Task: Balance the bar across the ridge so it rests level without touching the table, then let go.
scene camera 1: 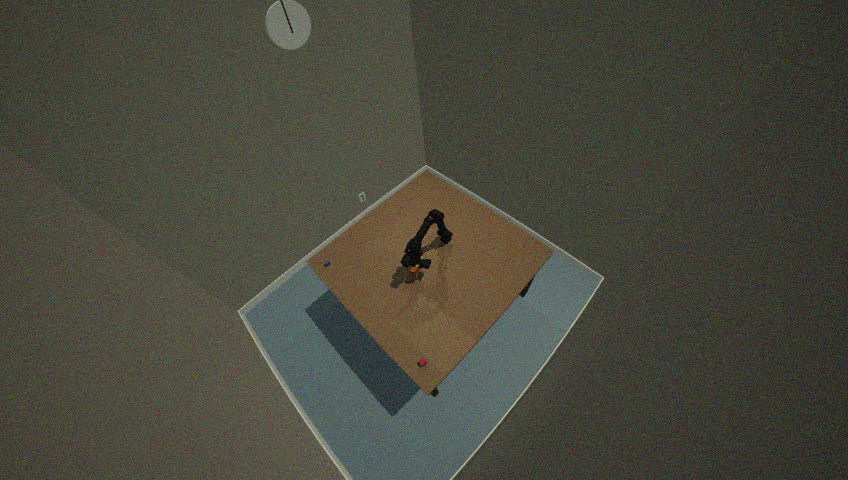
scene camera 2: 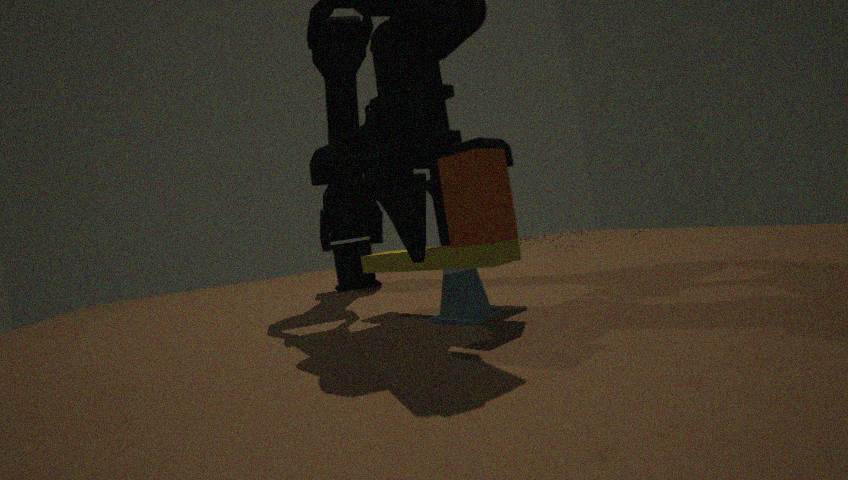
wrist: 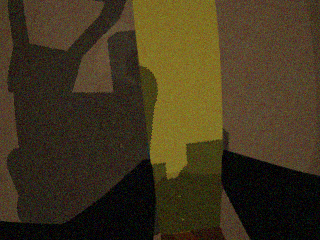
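Observation:
Yellow bar [wrist: 179, 60] visible. My gripper [scene camera 2: 434, 258] visible. Gripper [wrist: 184, 163] likewise.

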